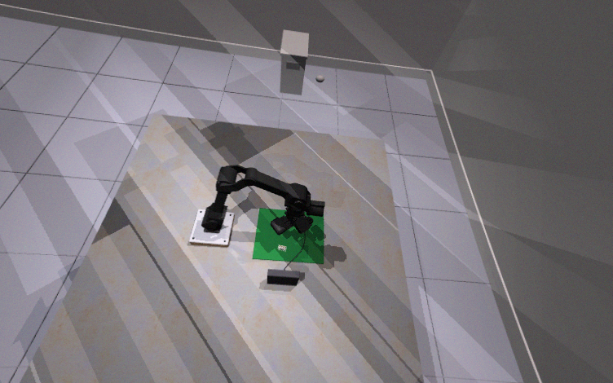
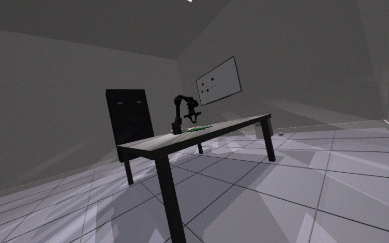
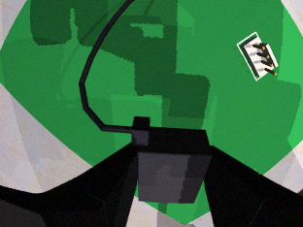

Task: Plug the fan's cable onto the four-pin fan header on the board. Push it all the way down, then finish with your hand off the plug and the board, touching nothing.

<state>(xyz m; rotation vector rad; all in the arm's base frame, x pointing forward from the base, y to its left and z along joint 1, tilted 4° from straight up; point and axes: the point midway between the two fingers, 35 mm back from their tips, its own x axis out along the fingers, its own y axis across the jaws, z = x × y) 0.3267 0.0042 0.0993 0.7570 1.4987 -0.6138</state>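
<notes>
The green board is 10 mm ahead of my gripper tip, 20 mm to the right of it and 90 mm below it. The rest, counted from my gripper tip: black fan plug: 10 mm behind, 10 mm to the left; then black fan: 20 mm behind, 220 mm to the right, 20 mm below; then white four-pin fan header: 30 mm behind, 80 mm to the right, 80 mm below.
</notes>
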